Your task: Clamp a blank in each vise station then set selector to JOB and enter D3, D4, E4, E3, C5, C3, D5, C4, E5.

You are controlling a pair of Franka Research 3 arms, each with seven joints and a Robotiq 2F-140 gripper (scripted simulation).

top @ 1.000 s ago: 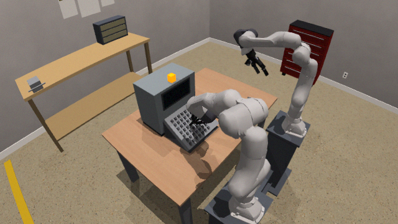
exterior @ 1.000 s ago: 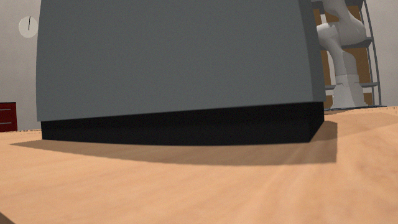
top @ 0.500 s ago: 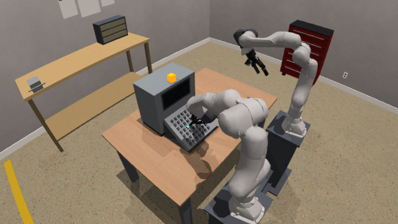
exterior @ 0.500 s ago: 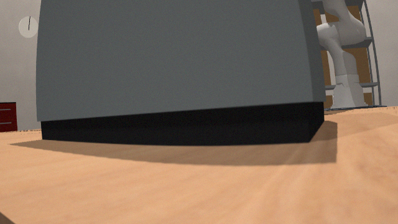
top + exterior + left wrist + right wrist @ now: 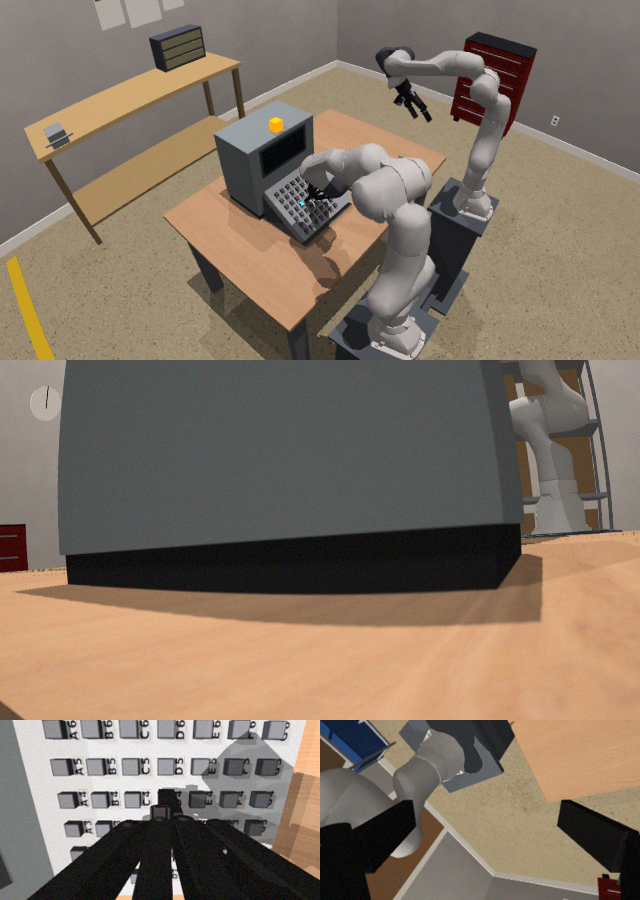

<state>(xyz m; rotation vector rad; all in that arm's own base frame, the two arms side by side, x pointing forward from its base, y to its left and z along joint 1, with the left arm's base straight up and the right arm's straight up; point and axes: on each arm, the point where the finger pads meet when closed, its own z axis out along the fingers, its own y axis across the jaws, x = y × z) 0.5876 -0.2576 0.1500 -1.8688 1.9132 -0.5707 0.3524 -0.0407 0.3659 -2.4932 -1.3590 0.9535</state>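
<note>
Right now the d4 key is 2 cm ahead of my left hand and 3 cm below it. From my left hand the other things lie so: e4 key: 1 cm behind, 5 cm below; d5 key: 2 cm ahead, 4 cm to the right, 3 cm below; c4 key: 5 cm ahead, 1 cm below.
</note>
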